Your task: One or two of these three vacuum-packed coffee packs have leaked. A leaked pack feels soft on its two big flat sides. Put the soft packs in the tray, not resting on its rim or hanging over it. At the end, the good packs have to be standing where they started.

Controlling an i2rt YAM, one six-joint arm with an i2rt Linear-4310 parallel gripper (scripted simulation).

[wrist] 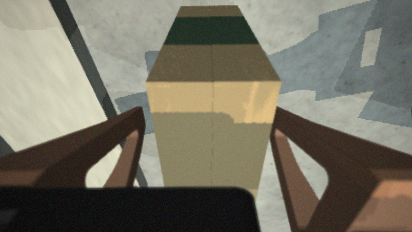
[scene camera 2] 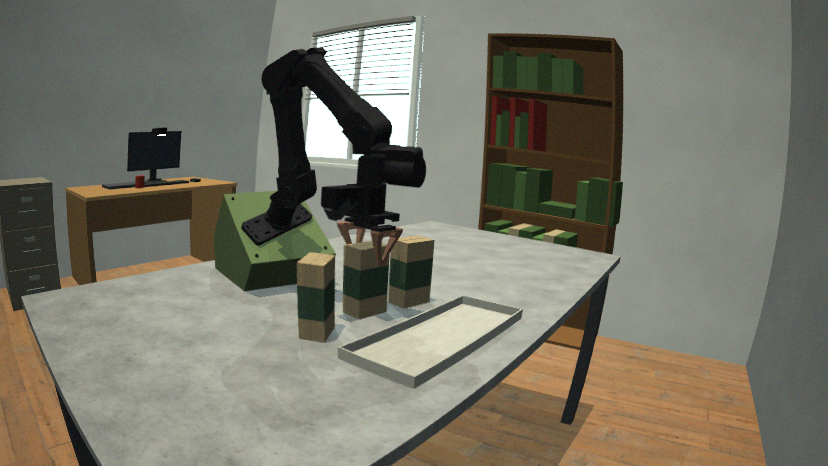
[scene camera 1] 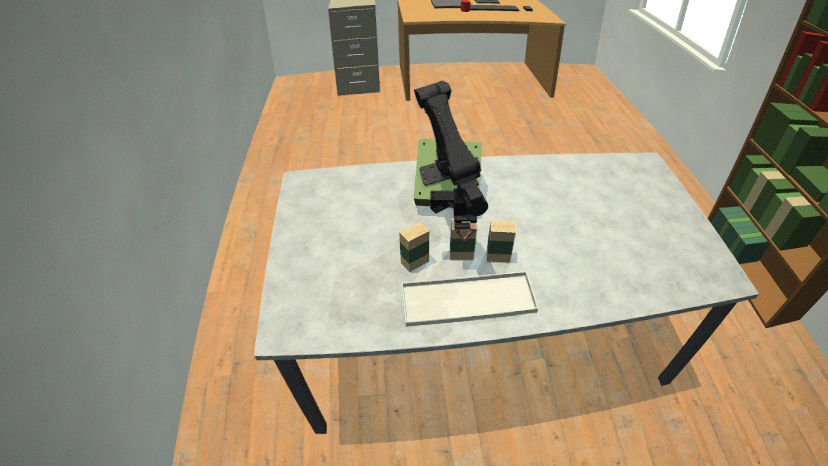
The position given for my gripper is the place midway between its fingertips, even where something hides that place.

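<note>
My own gripper (scene camera 2: 367, 262) is there, and the wrist view has the gripper as well (wrist: 206, 115). A shallow tray is in the scene too: I can see it in the wrist view (wrist: 58, 89), in scene camera 1 (scene camera 1: 483, 297) and also in scene camera 2 (scene camera 2: 419, 343).
</note>
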